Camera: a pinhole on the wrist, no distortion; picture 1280 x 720 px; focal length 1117.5 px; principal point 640.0 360.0 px. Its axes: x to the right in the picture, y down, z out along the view. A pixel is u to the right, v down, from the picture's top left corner.
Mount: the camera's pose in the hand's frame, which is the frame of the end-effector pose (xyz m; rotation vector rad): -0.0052 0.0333 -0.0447 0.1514 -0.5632 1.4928
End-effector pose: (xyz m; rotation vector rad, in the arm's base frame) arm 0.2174 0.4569 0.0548 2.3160 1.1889 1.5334
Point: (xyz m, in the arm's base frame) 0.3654 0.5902 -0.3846
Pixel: 547 502
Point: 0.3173 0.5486 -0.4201
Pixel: 486 649
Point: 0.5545 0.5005 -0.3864
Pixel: 951 510
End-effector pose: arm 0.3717 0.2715 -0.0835 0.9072 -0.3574 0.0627
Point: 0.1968 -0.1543 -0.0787
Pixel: 554 324
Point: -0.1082 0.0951 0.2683
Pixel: outside the picture
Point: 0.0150 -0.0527 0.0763
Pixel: 1051 617
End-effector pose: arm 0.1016 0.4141 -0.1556 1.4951 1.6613 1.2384
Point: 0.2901 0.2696 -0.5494
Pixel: 369 637
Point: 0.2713 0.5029 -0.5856
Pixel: 312 96
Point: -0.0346 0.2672 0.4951
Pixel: behind the camera
